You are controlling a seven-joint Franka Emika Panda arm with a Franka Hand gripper.
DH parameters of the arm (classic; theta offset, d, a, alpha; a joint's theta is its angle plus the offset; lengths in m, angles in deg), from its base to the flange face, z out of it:
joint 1: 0 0.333 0 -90
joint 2: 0 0 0 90
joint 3: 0 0.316 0.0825 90
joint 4: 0 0 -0.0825 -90
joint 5: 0 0.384 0 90
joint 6: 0 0 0.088 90
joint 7: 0 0.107 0 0
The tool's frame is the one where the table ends.
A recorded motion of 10 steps. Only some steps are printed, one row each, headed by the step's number.
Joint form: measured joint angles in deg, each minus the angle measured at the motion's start. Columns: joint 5, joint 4, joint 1, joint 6, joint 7, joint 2, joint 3.
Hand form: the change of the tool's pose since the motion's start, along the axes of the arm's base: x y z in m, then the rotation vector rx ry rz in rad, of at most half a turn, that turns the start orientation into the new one. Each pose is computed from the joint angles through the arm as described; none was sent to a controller.
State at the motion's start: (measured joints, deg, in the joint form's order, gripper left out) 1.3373 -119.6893 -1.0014 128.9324 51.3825 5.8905 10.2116
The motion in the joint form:
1: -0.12 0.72 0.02 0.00 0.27 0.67 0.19
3: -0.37 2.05 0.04 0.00 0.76 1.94 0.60
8: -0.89 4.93 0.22 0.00 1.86 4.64 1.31
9: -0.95 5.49 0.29 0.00 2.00 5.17 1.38
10: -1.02 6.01 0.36 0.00 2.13 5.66 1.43
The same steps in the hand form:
1: 0.0034 0.0024 -0.0008 0.0012 -0.0008 -0.0001
3: 0.0097 0.0072 -0.0027 0.0033 -0.0018 0.0008
8: 0.0230 0.0173 -0.0068 0.0086 -0.0046 0.0007
9: 0.0256 0.0189 -0.0077 0.0101 -0.0050 0.0009
10: 0.0280 0.0204 -0.0085 0.0112 -0.0055 0.0011

